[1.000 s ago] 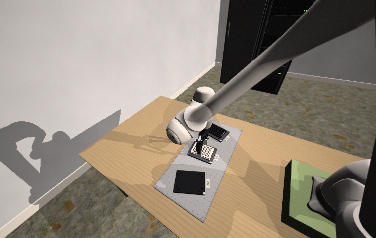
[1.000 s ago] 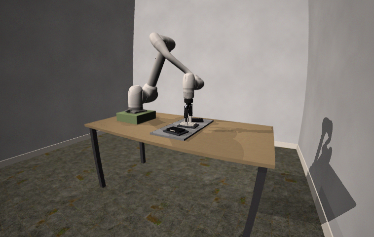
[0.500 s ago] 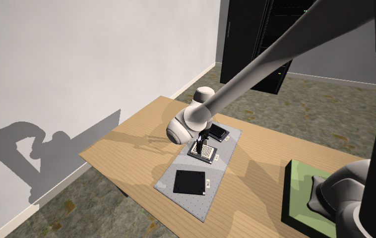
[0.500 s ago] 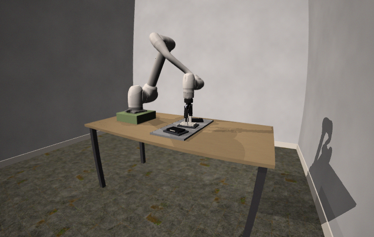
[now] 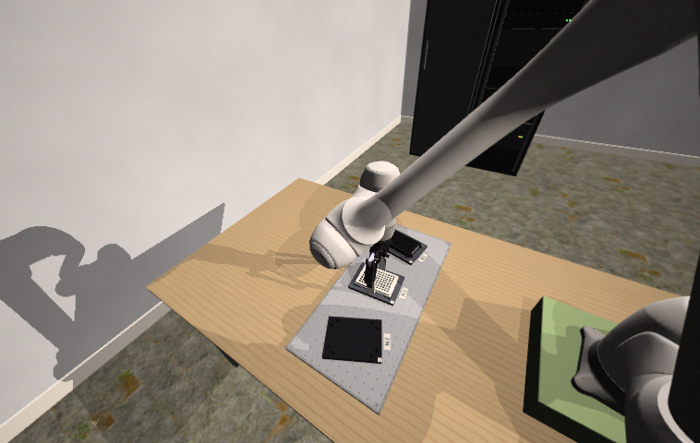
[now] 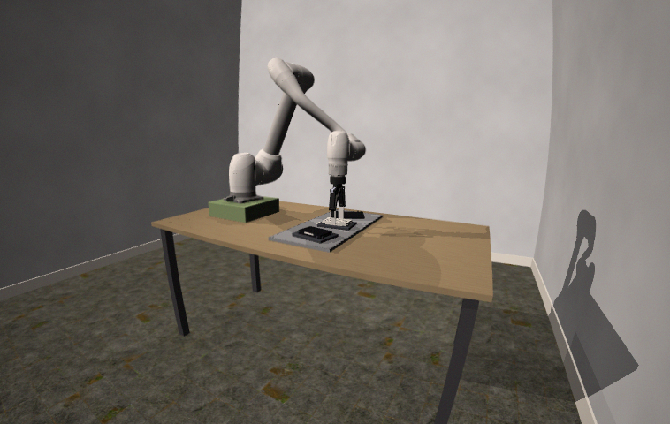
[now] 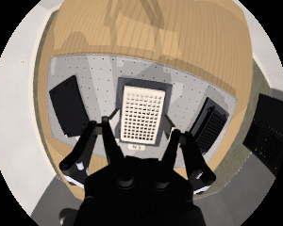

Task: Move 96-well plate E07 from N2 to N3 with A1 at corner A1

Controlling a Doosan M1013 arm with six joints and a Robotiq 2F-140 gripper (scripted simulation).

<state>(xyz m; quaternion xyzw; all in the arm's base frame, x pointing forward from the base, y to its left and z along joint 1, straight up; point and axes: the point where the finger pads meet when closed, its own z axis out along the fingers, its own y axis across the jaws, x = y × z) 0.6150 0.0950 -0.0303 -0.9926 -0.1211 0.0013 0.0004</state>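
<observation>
Right now my hand is 20 mm above the white 96-well plate E07. From my hand the other things lie so: landing nest N3: 40 mm below; then n2 label: 140 mm to the left, 140 mm behind, 40 mm below; then black plate E01: 200 mm to the right, 30 mm ahead, 20 mm below.
</observation>
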